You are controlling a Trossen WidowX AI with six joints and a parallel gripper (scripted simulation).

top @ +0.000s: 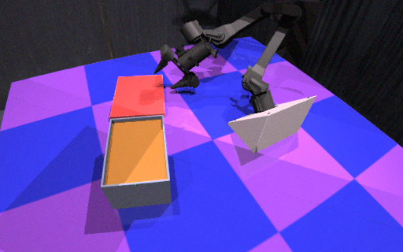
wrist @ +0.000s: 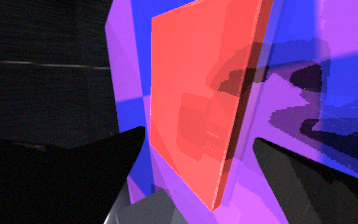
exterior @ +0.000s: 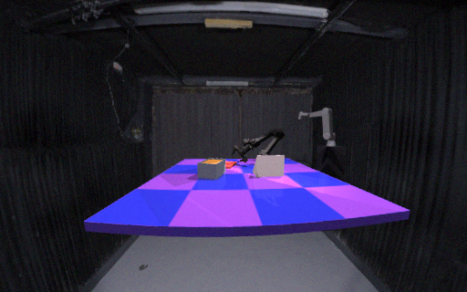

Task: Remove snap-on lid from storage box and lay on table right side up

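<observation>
My gripper tip is 90 mm short of the red lid, 20 mm to the left of it and 50 mm above it. The rest, counted from my gripper tip: storage box 160 mm ahead, 310 mm to the left, 10 mm below.
</observation>
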